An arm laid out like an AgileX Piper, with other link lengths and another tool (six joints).
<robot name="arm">
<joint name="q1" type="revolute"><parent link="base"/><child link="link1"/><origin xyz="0 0 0.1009"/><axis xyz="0 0 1"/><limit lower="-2.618" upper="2.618"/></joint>
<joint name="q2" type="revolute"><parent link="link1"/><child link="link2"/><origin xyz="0 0 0"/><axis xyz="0 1 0"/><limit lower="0" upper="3.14"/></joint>
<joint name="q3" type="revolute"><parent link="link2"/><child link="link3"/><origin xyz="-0.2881 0 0.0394"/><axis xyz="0 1 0"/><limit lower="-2.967" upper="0"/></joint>
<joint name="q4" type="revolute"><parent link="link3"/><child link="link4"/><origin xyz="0.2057 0 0.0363"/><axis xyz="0.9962 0 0.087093"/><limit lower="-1.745" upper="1.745"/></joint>
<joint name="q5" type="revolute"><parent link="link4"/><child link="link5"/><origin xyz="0 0 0"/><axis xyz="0 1 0"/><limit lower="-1.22" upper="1.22"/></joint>
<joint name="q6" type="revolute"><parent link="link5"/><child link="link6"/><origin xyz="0.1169 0 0.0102"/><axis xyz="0.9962 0 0.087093"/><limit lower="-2.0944" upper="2.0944"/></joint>
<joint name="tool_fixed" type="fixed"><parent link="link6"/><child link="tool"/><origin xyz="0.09 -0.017 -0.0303" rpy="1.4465 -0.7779 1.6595"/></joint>
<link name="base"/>
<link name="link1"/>
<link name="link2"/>
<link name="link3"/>
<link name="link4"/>
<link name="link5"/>
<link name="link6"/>
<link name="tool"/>
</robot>
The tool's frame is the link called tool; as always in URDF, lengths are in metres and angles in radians.
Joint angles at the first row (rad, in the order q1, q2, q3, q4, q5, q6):
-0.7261, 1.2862, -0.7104, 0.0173, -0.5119, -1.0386
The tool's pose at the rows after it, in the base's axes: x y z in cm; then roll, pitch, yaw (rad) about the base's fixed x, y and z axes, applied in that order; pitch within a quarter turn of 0, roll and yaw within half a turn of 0:
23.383 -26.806 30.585 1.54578 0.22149 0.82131
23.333 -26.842 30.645 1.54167 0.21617 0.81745
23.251 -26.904 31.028 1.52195 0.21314 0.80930
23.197 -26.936 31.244 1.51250 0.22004 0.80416
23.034 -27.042 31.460 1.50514 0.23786 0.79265
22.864 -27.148 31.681 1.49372 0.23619 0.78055
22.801 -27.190 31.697 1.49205 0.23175 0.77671
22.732 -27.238 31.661 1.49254 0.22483 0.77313
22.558 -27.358 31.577 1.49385 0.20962 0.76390
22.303 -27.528 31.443 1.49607 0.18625 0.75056
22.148 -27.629 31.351 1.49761 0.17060 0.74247
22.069 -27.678 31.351 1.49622 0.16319 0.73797
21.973 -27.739 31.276 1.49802 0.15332 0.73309
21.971 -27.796 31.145 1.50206 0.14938 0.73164
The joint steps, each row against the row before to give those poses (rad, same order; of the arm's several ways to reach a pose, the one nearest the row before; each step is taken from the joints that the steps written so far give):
0.0000, 0.0000, 0.0000, 0.0226, -0.0019, -0.0001
0.0000, 0.0000, 0.0001, 0.0060, -0.0042, 0.0001
-0.0013, 0.0001, -0.0001, 0.0038, -0.0194, -0.0005
0.0000, -0.0001, 0.0000, 0.0045, -0.0092, -0.0110
0.0000, 0.0000, 0.0000, 0.0159, -0.0074, -0.0321
-0.0001, 0.0000, 0.0000, 0.0163, -0.0118, -0.0129
0.0001, 0.0001, 0.0000, 0.0069, -0.0020, -0.0017
0.0000, -0.0001, 0.0000, 0.0078, 0.0000, 0.0001
0.0000, 0.0001, 0.0000, 0.0199, 0.0000, -0.0024
-0.0001, -0.0001, 0.0000, 0.0290, 0.0000, -0.0021
0.0001, 0.0000, 0.0001, 0.0178, 0.0000, 0.0000
0.0000, 0.0001, -0.0001, 0.0085, -0.0022, -0.0001
0.0000, -0.0001, 0.0001, 0.0112, 0.0007, 0.0000
0.0000, 0.0023, -0.0001, 0.0048, 0.0013, 0.0001

